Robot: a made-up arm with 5 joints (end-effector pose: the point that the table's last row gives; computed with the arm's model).
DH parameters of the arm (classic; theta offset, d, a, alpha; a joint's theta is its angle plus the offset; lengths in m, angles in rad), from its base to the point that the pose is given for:
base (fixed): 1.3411 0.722 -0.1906 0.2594
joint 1: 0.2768 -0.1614 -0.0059 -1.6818
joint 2: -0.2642 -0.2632 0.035 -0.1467
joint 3: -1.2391 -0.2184 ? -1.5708
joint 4: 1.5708 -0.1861 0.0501 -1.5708
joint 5: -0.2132 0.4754 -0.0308 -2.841
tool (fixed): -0.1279 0.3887 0 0
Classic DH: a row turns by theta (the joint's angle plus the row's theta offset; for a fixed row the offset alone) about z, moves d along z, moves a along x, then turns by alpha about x.
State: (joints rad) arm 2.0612 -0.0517 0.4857 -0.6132 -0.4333
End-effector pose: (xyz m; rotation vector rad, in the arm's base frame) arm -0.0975 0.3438 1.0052 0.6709 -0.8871 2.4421
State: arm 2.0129 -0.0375 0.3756 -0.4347 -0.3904
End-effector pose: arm -0.0511 0.3667 0.9484 0.6272 -0.5985 2.3954
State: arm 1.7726 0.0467 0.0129 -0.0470 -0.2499
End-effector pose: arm 0.1087 0.3720 0.7792 0.5699 0.0513 2.0842
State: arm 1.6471 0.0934 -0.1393 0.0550 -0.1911
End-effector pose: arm 0.1746 0.3490 0.7168 0.5813 0.2283 1.9172
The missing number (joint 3, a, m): 0.1789
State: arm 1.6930 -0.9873 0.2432 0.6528 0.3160
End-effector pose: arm 0.1376 0.2660 0.5028 0.4323 1.3141 1.4601
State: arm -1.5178 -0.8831 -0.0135 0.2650 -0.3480
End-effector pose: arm -0.3171 -0.7207 0.5127 0.7411 -0.5451 -0.9180
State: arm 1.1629 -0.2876 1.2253 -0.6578 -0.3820
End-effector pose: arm 0.2419 0.2737 0.9778 -0.3427 -0.8187 1.6668
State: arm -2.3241 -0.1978 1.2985 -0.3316 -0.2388
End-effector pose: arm -0.3007 -0.5670 1.0450 -0.8710 1.1388 -1.6991
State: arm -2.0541 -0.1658 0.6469 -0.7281 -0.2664
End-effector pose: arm -0.3472 -0.5941 1.0263 -1.0332 0.2391 -1.2643
